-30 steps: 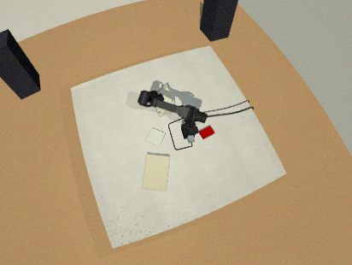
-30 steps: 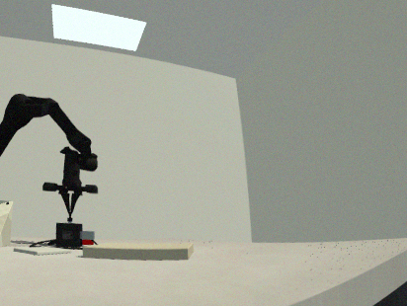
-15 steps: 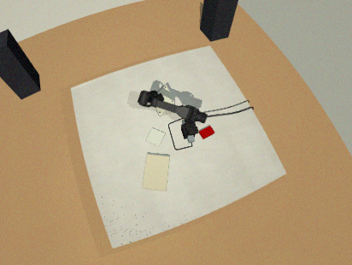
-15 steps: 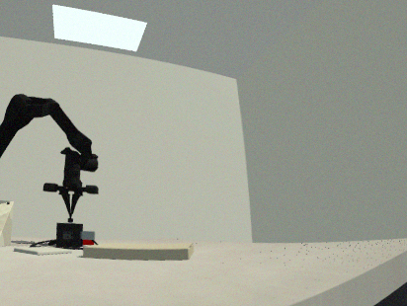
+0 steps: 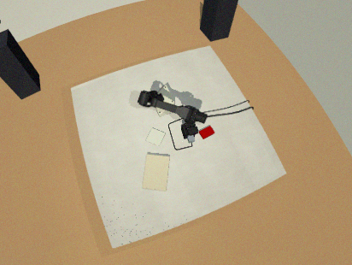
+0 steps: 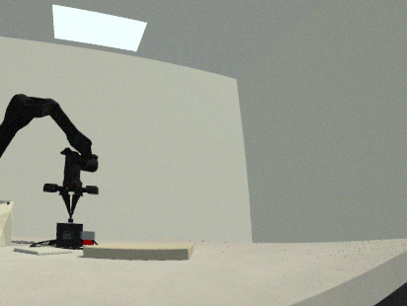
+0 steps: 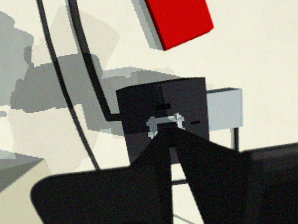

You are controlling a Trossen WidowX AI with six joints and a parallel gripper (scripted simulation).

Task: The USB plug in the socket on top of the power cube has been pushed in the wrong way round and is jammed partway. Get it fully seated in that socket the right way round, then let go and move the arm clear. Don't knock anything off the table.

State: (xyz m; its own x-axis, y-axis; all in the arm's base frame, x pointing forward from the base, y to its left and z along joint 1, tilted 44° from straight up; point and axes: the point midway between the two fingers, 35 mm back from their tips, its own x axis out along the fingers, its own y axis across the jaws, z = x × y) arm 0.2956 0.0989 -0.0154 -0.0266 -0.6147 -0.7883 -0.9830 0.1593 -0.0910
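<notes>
The silver USB plug lies 2 cm below my gripper tip. From my gripper tip the other things lie so: tan slab: 31 cm to the right, 17 cm ahead, 9 cm below; red block: 12 cm to the left, 10 cm below, 5 cm ahead; white square pad: 22 cm to the right, 10 cm below, 6 cm behind.
</notes>
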